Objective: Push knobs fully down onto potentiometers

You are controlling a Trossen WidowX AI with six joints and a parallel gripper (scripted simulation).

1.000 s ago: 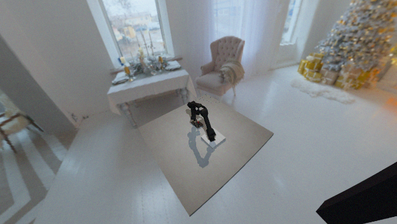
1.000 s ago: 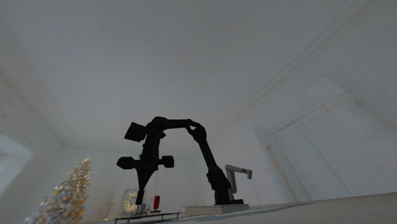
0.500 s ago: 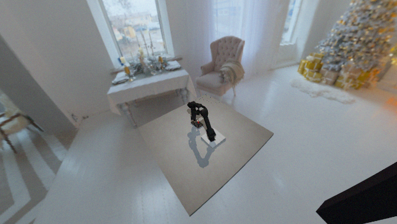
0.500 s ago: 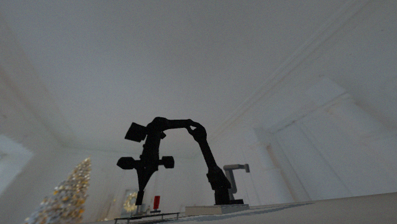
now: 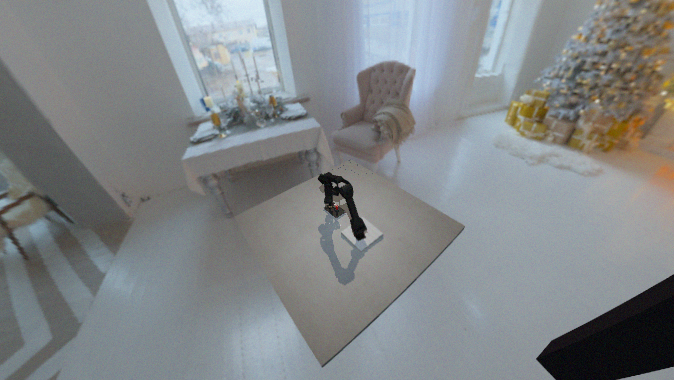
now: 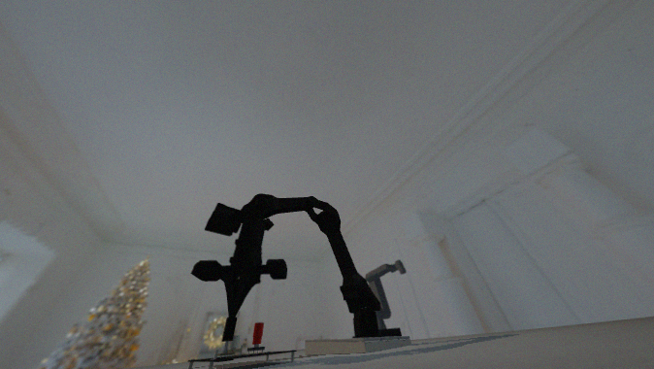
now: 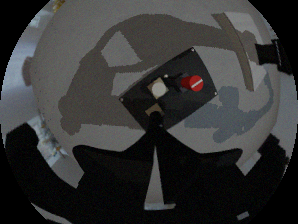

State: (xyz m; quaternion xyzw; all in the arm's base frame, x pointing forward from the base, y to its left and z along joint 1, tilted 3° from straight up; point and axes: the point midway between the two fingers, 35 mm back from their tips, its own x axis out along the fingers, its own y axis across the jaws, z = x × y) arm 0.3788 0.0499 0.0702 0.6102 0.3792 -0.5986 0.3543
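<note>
Right now my gripper tip is 6 cm past the red knob, 3 cm to the left of it and 2 cm above it. The rest, counted from my gripper tip: black knob 1 cm below.
</note>
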